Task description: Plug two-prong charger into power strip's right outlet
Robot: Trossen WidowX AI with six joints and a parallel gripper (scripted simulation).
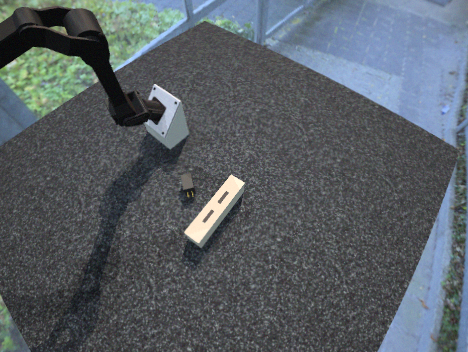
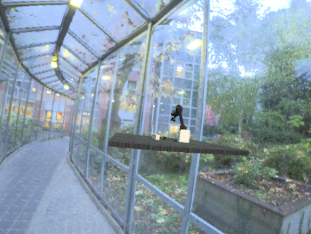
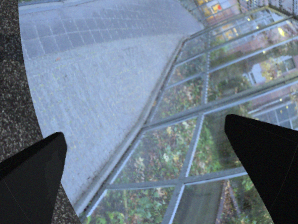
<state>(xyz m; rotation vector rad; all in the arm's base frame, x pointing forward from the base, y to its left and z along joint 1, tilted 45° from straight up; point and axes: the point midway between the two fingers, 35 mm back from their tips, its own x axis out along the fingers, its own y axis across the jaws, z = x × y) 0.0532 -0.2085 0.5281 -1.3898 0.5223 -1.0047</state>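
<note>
Right now my gripper tip is 470 mm to the right of the two-prong charger, 290 mm above it and 150 mm short of it.
</note>
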